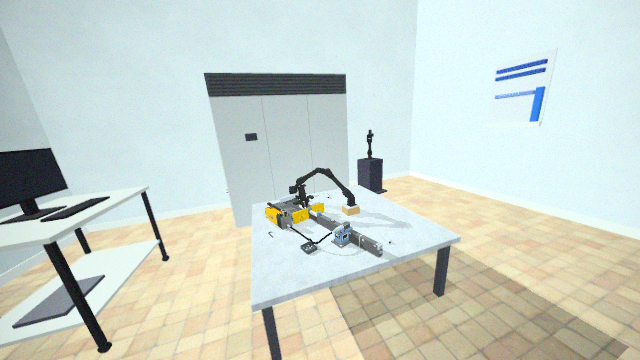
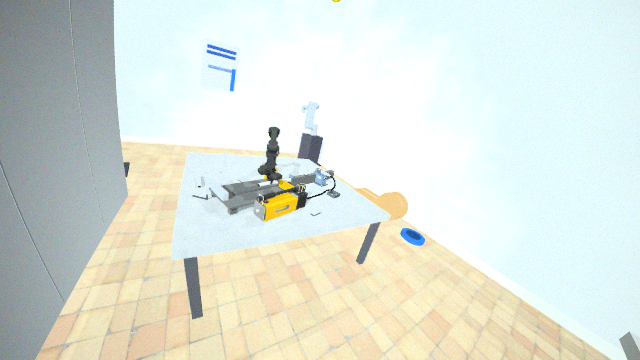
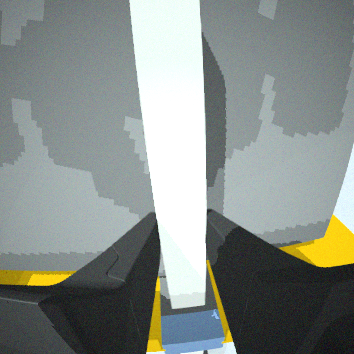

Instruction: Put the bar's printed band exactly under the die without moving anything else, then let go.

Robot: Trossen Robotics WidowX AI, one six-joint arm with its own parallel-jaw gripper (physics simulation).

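Frame: origin at the arm's base, x ahead, y left, z up, level; millimetres.
Seen in the pictures: gripper, fingertip midpoint: [image 2: 269, 183] [image 3: 180, 219]; arm's base, link origin: [image 1: 351, 204].
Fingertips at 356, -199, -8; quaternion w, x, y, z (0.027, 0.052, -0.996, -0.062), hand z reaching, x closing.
Note:
Offsets run from my fingertips to a thing's middle, as dx, dy, dz. "spot": to the spot under its first point. Level surfaces: height alone.
A smooth white bar @(spot: +7, -45, +9) [image 3: 172, 125] [image 2: 266, 184] lies lengthwise over the grey bed @(dz -11) [image 3: 75, 210] [image 2: 240, 201]. My gripper [image 3: 180, 219] [image 1: 303, 202] [image 2: 270, 178] is shut on the bar, one black finger against each side, low over the bed. The bar's end lies past the fingertips, near a blue block @(spot: -9, +59, +24) [image 3: 192, 327] that shows between yellow parts. A blue unit @(spot: +1, +543, +1) [image 1: 342, 236] [image 2: 320, 177] stands beside a long grey rail [image 1: 367, 243]; I cannot tell which part is the die. No printed band can be made out on the bar; the fingers hide part of its sides.
Yellow housings [image 1: 300, 216] [image 2: 281, 206] [image 3: 342, 242] stand by the bed. A black cable runs near a small dark box @(spot: +193, +440, -59) [image 1: 309, 247] [image 2: 333, 194]. A small bent tool @(+351, +128, -58) [image 1: 271, 234] [image 2: 316, 214] lies on the table @(dz -61) [image 1: 280, 280] [image 2: 210, 244].

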